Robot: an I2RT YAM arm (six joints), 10 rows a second.
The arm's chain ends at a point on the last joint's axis. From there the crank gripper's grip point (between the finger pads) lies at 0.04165 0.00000 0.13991 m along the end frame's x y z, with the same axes.
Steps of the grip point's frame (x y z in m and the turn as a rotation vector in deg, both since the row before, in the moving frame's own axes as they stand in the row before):
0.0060, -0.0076, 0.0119, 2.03, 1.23, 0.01
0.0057, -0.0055, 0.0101, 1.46, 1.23, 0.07
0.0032, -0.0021, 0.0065, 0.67, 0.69, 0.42
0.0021, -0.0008, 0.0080, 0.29, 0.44, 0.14
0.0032, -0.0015, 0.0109, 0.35, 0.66, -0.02
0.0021, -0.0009, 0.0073, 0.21, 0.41, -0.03
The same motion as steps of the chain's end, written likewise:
0.0030, -0.0027, 0.0129, 2.03, 1.23, 0.01
0.0027, -0.0020, 0.0111, 1.46, 1.23, 0.07
0.0015, -0.0008, 0.0070, 0.67, 0.69, 0.42
0.0010, -0.0002, 0.0083, 0.29, 0.44, 0.14
0.0016, -0.0006, 0.0114, 0.35, 0.66, -0.02
0.0011, -0.0004, 0.0076, 0.21, 0.41, -0.03

